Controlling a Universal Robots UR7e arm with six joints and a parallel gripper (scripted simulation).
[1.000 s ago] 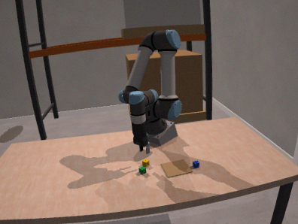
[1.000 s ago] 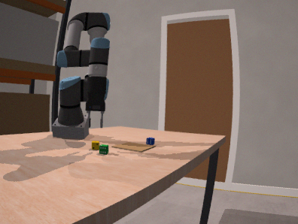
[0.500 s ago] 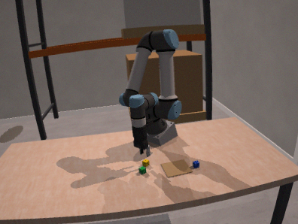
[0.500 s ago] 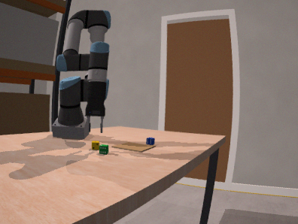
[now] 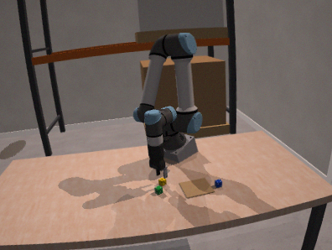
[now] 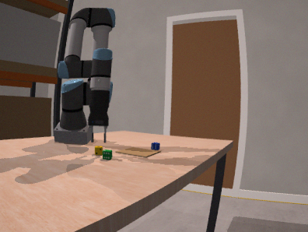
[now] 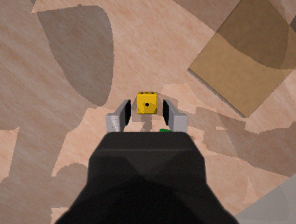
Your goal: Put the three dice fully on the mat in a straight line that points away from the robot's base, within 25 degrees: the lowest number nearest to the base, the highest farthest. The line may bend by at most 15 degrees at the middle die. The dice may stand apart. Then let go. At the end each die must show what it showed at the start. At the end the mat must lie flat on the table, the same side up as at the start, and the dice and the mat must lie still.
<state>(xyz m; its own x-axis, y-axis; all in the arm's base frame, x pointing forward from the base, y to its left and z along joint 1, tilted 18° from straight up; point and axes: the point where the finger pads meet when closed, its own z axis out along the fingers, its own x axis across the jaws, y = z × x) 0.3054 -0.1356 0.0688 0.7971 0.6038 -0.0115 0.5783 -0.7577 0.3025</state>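
The yellow die lies 50 mm below my hand. Round my hand: tan mat (90 mm ahead, 150 mm to the left, 60 mm below); then green die (70 mm ahead, 30 mm to the right, 50 mm below); then blue die (120 mm ahead, 260 mm to the left, 50 mm below).
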